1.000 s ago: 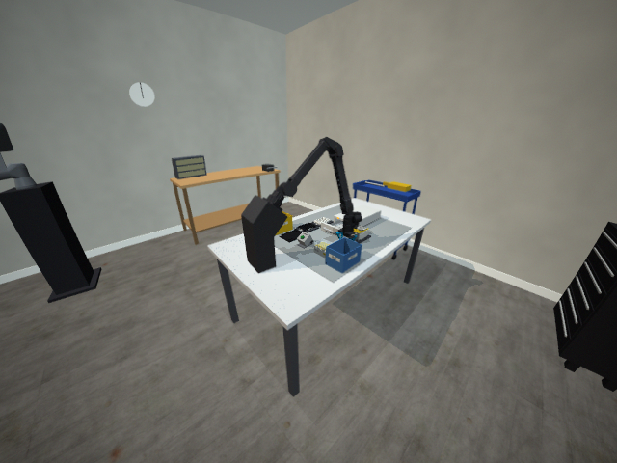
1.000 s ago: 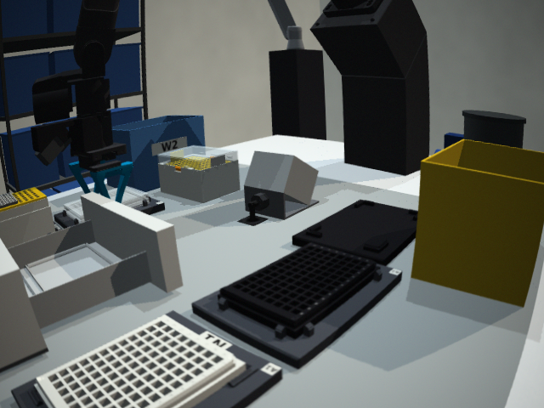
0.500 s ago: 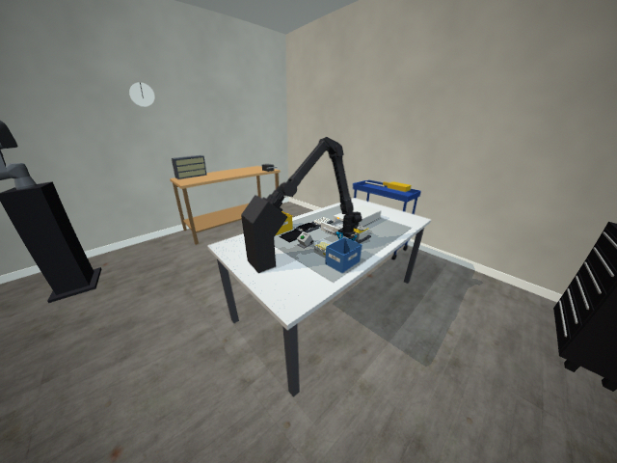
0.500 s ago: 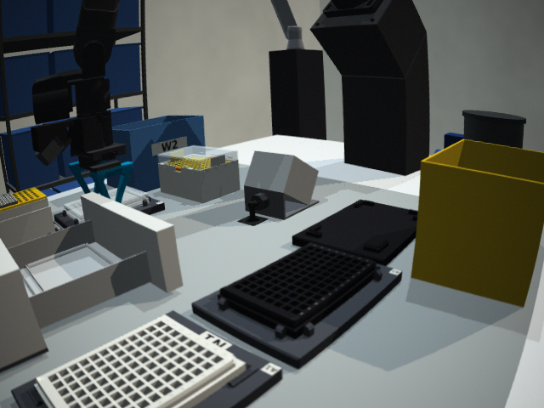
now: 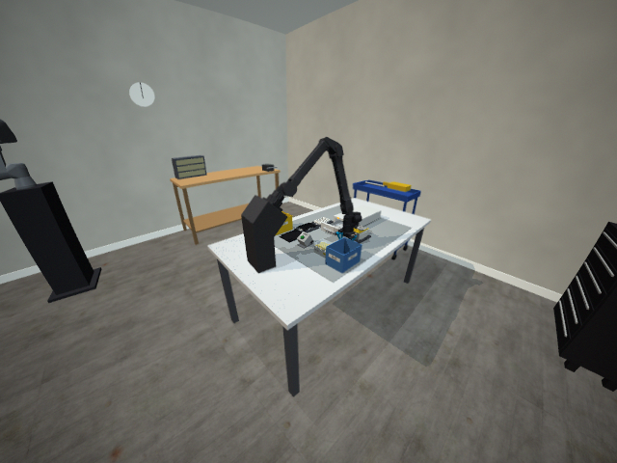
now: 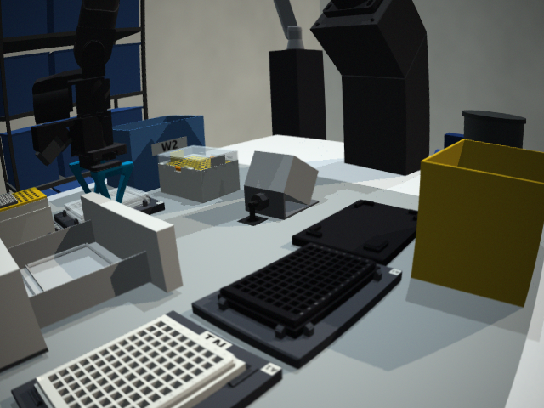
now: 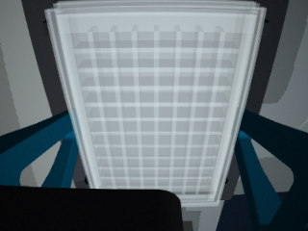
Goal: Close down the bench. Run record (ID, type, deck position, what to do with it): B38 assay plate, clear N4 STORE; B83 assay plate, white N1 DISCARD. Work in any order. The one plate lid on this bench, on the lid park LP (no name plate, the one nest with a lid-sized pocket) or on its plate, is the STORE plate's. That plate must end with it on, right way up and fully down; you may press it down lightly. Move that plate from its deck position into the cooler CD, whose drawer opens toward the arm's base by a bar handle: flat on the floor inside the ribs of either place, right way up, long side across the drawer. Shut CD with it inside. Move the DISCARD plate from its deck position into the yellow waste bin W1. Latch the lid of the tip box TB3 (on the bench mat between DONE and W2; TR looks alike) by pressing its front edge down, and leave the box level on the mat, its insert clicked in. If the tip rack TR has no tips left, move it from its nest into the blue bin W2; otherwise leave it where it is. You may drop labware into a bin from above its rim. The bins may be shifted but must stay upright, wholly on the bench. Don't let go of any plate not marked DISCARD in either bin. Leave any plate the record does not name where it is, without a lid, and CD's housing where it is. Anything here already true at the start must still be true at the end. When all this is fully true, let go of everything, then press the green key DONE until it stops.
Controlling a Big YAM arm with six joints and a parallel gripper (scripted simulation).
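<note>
Right now the cooler drawer is 21 cm to the left of my hand and 14 cm ahead of it. Round my hand: tip rack TR (16 cm ahead, 3 cm above, 2 cm to the left); then clear plate lid (right at my hand); then clear plate (right at my hand).
</note>
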